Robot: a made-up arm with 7 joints.
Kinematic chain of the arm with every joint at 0, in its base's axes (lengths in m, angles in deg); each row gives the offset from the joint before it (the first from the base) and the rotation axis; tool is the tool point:
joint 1: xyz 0 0 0 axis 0 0.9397 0.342
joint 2: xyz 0 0 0 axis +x
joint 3: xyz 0 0 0 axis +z
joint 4: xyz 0.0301 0 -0.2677 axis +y
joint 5: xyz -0.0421 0 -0.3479 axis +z
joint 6: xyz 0 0 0 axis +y
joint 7: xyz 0 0 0 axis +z
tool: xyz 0 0 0
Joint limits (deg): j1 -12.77..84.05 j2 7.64..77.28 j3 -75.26..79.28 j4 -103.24..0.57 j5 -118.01..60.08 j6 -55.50..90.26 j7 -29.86..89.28
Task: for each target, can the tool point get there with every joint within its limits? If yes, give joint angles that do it. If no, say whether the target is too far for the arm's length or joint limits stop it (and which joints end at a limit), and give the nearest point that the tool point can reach.
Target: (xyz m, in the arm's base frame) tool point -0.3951 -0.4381 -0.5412
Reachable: no: too far | nearest point -0.3146 -0.2673 -0.4013 | short by 0.235 m
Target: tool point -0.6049 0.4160 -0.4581
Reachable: no: too far | nearest point -0.4333 0.2980 -0.3281 | short by 0.246 m
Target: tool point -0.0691 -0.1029 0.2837
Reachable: no: joint limits stop it (at a limit: joint 1, joint 2, joint 3, joint 4) | nearest point 0.0269 0.3015 0.3225 | short by 0.417 m
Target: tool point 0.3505 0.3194 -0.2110
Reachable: yes | joints 2.92 56.69 1.57 -80.24 -79.77 62.96 40.26
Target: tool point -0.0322 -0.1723 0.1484
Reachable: no: joint limits stop it (at a limit: joint 1, joint 2, joint 3, joint 4) | nearest point -0.1346 -0.3441 -0.2432 | short by 0.440 m
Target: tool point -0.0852 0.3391 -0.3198
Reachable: yes | joints 70.49 42.49 16.72 -94.44 -17.59 13.61 32.00
